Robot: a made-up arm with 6 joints. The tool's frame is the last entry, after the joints. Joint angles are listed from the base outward.
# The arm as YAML. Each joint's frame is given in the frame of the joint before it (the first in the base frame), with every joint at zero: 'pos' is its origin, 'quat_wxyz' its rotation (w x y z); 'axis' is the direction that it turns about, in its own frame. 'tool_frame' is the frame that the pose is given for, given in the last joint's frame.
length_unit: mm
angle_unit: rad
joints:
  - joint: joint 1
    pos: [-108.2, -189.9, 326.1]
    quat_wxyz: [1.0, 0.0, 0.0, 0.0]
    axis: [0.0, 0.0, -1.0]
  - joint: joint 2
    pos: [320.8, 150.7, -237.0]
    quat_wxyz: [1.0, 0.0, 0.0, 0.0]
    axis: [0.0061, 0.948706, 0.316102]
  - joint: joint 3
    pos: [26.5, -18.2, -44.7]
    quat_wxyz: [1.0, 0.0, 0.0, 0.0]
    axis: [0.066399, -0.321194, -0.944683]
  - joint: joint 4
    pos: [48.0, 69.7, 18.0]
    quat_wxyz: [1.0, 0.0, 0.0, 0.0]
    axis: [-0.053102, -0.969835, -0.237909]
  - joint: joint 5
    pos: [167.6, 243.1, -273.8]
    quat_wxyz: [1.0, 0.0, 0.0, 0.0]
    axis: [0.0, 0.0, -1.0]
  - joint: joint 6
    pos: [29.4, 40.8, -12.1]
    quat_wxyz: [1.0, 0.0, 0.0, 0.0]
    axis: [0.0, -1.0, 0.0]
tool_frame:
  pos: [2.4, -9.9, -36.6]
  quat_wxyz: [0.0, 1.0, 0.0, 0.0]
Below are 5 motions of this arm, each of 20 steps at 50 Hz.
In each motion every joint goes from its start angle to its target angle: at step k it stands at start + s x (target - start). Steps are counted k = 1, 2, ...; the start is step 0. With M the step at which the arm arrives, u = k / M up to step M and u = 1 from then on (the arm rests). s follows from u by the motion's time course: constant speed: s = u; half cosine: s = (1 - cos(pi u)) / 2; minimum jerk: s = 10 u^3 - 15 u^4 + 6 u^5.
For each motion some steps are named. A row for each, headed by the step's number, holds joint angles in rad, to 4 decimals.
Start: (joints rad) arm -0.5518 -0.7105 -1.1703 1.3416 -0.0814 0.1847
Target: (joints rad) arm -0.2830 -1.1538 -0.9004 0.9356 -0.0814 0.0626
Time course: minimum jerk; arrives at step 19
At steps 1, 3, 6, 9, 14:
1: -0.5514 -0.7111 -1.1699 1.3411 -0.0814 0.1845
3: -0.5436 -0.7241 -1.1620 1.3292 -0.0814 0.1810
6: -0.5022 -0.7923 -1.1205 1.2667 -0.0814 0.1622
9: -0.4306 -0.9103 -1.0486 1.1586 -0.0814 0.1297
14: -0.3147 -1.1015 -0.9322 0.9835 -0.0814 0.0770

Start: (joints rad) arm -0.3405 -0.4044 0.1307 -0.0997 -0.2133 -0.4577
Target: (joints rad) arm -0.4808 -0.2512 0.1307 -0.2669 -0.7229 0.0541
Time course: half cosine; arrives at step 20
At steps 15, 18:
15: -0.4603 -0.2736 0.1307 -0.2424 -0.6483 -0.0209
18: -0.4774 -0.2549 0.1307 -0.2628 -0.7104 0.0416

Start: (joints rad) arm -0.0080 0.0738 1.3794 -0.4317 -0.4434 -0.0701
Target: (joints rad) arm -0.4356 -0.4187 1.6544 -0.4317 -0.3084 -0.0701
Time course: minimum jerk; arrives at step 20
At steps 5, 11, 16, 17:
5: -0.0523 0.0228 1.4079 -0.4317 -0.4294 -0.0701
11: -0.2616 -0.2183 1.5425 -0.4317 -0.3633 -0.0701
16: -0.4108 -0.3902 1.6385 -0.4317 -0.3162 -0.0701
17: -0.4242 -0.4056 1.6471 -0.4317 -0.3120 -0.0701

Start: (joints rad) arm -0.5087 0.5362 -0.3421 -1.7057 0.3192 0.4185
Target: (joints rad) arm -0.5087 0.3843 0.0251 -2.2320 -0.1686 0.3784
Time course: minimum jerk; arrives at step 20
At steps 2, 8, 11, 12, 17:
2: -0.5087 0.5349 -0.3390 -1.7102 0.3150 0.4182
8: -0.5087 0.4880 -0.2255 -1.8728 0.1644 0.4058
11: -0.5087 0.4461 -0.1243 -2.0179 0.0299 0.3947
12: -0.5087 0.4325 -0.0915 -2.0649 -0.0138 0.3911
17: -0.5087 0.3883 0.0153 -2.2180 -0.1556 0.3795

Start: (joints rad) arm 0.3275 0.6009 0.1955 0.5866 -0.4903 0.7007
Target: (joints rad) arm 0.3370 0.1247 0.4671 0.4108 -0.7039 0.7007
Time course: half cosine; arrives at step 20
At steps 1, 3, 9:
1: 0.3276 0.5980 0.1972 0.5855 -0.4916 0.7007
3: 0.3280 0.5749 0.2103 0.5770 -0.5019 0.7007
9: 0.3315 0.4000 0.3101 0.5125 -0.5804 0.7007

